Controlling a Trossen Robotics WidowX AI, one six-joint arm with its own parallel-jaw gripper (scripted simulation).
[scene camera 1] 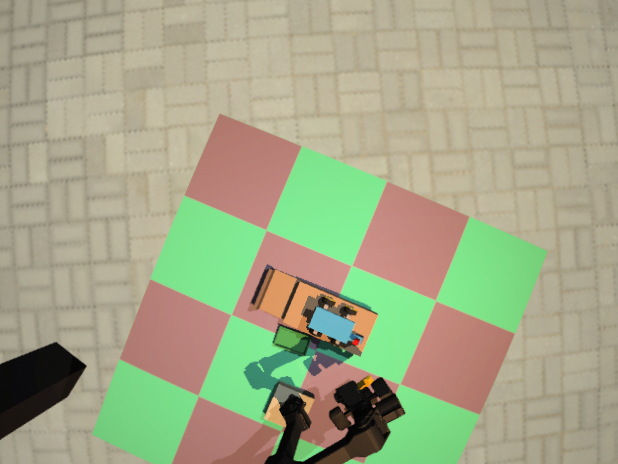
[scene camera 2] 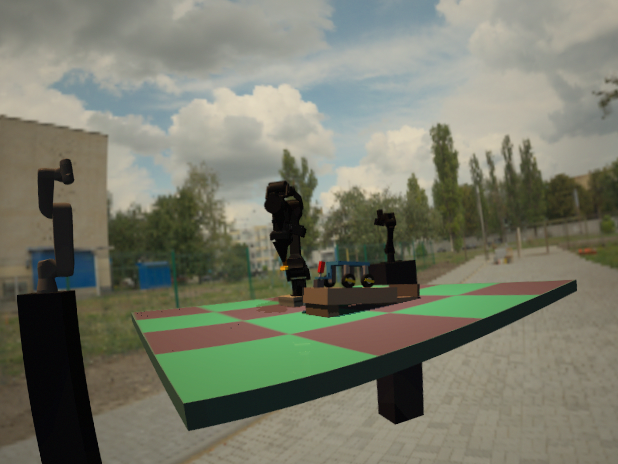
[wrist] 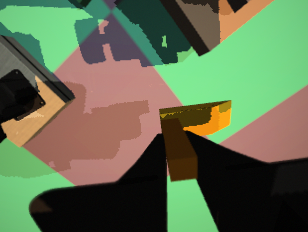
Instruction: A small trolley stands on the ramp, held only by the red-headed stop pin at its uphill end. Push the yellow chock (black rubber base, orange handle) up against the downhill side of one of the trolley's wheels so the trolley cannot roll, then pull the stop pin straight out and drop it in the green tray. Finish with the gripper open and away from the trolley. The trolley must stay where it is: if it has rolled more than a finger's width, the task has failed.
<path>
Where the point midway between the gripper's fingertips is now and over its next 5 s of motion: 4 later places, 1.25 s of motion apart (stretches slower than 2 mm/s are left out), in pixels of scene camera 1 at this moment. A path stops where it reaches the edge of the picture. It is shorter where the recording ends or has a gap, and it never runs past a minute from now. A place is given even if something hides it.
My gripper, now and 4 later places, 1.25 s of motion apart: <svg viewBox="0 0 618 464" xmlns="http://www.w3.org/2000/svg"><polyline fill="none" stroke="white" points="357,392 326,366 288,340 283,323 289,321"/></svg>
</path>
